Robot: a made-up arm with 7 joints. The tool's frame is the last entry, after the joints. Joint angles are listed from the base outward. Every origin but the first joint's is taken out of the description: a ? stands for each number. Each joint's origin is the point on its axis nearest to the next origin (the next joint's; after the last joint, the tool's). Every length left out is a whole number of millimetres.
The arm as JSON. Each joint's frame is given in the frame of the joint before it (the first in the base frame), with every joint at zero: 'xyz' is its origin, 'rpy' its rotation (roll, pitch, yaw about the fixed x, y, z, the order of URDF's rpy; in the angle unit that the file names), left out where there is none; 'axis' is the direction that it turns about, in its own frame. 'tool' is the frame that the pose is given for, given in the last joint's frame.
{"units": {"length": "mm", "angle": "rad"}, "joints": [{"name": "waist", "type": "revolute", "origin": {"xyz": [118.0, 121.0, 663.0], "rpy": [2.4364, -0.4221, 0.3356]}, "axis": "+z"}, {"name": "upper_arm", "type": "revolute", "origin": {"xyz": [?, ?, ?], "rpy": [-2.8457, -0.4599, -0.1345]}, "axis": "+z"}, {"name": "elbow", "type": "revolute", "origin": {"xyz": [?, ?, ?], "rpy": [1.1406, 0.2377, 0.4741]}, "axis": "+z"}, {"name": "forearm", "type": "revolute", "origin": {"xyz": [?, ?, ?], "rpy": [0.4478, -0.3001, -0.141]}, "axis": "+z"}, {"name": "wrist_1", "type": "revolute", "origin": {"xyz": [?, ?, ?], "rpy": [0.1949, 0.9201, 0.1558]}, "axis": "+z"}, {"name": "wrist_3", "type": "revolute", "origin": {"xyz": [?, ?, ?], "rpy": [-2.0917, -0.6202, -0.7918]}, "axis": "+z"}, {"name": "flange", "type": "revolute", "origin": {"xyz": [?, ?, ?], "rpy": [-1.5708, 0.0, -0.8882]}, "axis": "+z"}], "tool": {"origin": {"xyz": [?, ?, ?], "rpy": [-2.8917, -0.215, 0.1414]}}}
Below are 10 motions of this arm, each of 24 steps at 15 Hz.
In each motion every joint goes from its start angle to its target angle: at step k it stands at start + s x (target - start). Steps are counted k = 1, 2, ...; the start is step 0. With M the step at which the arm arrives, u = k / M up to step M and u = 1 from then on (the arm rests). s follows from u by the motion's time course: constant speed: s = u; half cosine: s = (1 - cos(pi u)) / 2; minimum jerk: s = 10 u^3 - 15 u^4 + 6 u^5.
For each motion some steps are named. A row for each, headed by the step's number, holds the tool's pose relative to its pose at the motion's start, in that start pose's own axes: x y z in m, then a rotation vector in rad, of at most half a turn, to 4 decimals.
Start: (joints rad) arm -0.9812 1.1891 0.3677 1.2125 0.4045 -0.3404 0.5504
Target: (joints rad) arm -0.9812 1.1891 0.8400 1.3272 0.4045 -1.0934 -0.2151
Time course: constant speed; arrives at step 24
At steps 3, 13, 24:
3: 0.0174 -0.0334 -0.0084 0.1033 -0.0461 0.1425
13: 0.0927 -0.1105 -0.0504 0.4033 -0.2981 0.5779
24: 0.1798 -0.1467 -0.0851 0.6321 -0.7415 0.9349

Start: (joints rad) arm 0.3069 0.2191 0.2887 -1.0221 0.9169 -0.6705 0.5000
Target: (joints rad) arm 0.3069 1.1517 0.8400 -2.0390 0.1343 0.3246 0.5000
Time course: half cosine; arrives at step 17
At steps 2, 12, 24:
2: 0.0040 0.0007 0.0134 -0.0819 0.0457 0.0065
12: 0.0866 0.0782 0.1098 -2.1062 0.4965 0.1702
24: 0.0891 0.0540 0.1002 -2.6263 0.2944 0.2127

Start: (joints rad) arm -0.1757 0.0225 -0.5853 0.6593 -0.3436 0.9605 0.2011
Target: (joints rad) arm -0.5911 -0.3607 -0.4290 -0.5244 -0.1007 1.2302 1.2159
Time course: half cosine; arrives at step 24
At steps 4, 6, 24:
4: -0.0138 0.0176 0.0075 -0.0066 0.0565 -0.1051
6: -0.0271 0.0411 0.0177 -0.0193 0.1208 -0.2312
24: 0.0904 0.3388 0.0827 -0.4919 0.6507 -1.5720

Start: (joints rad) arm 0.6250 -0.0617 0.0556 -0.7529 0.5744 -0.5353 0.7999
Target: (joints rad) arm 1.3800 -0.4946 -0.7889 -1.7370 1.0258 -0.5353 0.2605
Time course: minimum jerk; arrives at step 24
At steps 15, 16, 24:
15: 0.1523 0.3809 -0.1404 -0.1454 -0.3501 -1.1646
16: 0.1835 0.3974 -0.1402 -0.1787 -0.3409 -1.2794
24: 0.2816 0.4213 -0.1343 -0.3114 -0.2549 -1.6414

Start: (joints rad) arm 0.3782 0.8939 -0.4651 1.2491 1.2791 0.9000 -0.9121
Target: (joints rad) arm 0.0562 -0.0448 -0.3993 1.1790 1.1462 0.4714 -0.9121
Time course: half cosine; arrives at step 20
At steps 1, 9, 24:
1: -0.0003 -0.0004 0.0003 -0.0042 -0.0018 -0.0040
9: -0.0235 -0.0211 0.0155 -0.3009 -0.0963 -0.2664
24: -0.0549 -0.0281 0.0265 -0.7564 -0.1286 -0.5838

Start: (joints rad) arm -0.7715 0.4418 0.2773 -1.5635 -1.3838 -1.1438 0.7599
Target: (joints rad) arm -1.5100 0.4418 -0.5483 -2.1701 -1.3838 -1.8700 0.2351
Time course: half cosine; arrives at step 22
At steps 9, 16, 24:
9: 0.0815 -0.0246 0.0809 -0.2324 0.3762 0.2963
16: 0.2157 0.0142 0.0841 -0.4302 0.8901 0.4416
24: 0.2592 0.0242 0.0564 -0.4746 1.0598 0.4199

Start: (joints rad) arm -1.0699 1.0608 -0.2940 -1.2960 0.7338 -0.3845 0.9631
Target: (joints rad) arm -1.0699 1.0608 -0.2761 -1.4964 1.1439 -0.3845 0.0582
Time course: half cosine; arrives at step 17
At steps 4, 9, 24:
4: 0.0189 -0.0077 0.0094 0.0044 0.0397 0.0827
9: 0.0884 -0.0258 0.0283 0.0334 0.1416 0.3551
24: 0.1740 -0.0302 0.0326 0.0802 0.2040 0.6666

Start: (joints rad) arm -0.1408 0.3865 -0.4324 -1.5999 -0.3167 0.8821 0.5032
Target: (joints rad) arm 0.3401 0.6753 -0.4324 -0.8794 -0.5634 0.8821 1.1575
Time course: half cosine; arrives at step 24
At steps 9, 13, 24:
9: -0.0161 0.0056 -0.0640 0.1116 -0.2215 -0.0371
13: -0.0201 0.0181 -0.1164 0.2541 -0.3760 -0.0638
24: -0.0200 0.0618 -0.1879 0.5817 -0.5471 -0.1051

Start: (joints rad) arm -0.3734 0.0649 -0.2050 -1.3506 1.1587 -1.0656 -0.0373
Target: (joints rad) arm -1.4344 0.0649 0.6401 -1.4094 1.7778 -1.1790 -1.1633
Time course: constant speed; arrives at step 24
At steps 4, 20, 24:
4: 0.0552 -0.0679 0.0159 0.0906 0.0555 0.3046
20: 0.3627 -0.1151 0.0155 0.4068 0.3437 1.3803
24: 0.4276 -0.0762 -0.0002 0.4790 0.4363 1.6020

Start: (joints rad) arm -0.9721 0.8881 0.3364 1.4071 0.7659 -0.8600 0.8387
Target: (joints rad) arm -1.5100 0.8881 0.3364 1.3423 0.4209 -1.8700 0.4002
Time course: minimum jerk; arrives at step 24
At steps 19, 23, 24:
19: 0.1026 0.0402 -0.1555 0.0379 -0.6773 0.5420
23: 0.1134 0.0439 -0.1603 0.0231 -0.7178 0.5845
24: 0.1136 0.0439 -0.1603 0.0229 -0.7182 0.5849

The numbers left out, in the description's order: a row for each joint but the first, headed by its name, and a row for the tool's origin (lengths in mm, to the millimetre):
upper_arm: -18.0 12.0 0.0
elbow: -117.0 198.0 0.0
forearm: 6.0 -24.0 0.0
wrist_1: -149.0 25.0 0.0
wrist_3: 126.0 25.0 0.0
flange: 8.0 -126.0 0.0
tool: -187.0 154.0 0.0

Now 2 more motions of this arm.
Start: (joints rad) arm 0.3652 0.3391 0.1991 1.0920 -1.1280 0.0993 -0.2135
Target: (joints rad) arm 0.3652 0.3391 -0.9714 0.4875 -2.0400 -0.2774 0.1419
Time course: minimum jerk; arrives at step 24
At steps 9, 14, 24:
9: -0.0196 0.0384 0.0770 -0.4967 0.3363 -0.1571
14: -0.0040 0.1154 0.1509 -1.2107 0.7660 -0.1855
24: 0.0376 0.1908 0.1849 -1.8051 1.1833 0.0153

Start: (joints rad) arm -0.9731 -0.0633 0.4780 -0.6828 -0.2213 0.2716 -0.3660
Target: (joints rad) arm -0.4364 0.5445 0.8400 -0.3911 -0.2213 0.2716 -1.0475
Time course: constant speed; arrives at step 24
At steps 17, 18, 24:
17: 0.1229 -0.0419 0.0345 -0.3112 -0.2185 0.9792
18: 0.1295 -0.0386 0.0385 -0.3366 -0.2335 1.0338
24: 0.1592 -0.0069 0.0646 -0.5089 -0.3267 1.3505

